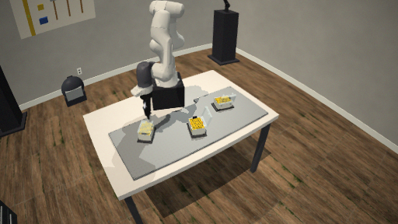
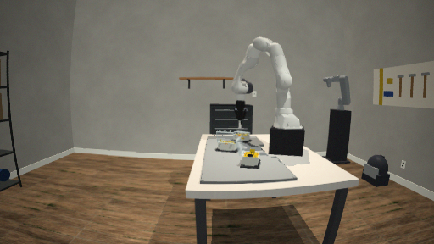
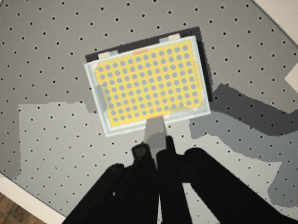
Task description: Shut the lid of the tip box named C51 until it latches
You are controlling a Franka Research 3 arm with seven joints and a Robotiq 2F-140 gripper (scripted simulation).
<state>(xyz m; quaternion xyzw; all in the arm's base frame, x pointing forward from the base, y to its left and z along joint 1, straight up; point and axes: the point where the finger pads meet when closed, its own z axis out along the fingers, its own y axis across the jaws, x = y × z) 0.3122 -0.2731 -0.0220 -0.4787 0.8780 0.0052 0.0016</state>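
The clear lid lies 2 cm behind my hand, 3 cm to the right of it and 8 cm below it.
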